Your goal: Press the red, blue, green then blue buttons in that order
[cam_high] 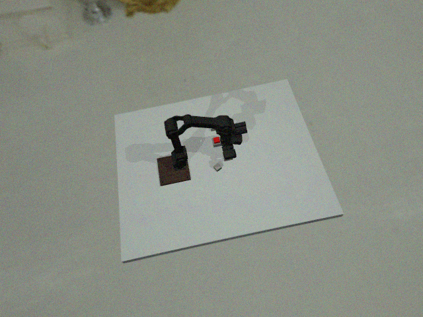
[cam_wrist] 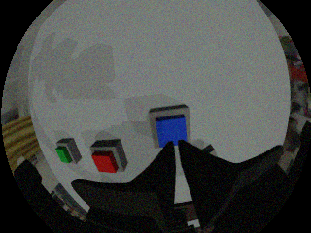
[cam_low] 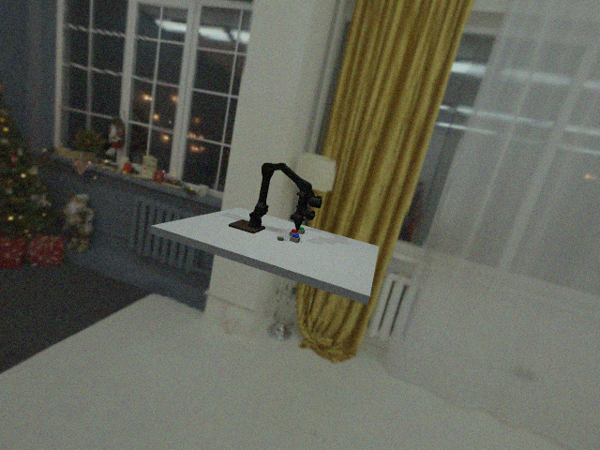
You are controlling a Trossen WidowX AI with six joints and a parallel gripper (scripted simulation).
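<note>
My gripper tip is 40 mm above the blue button. Also, from my gripper tip: green button: 40 mm behind, 210 mm to the left, 40 mm below; grey block: 70 mm behind, 60 mm to the right, 60 mm below; red button: 50 mm behind, 100 mm to the left, 40 mm below.
</note>
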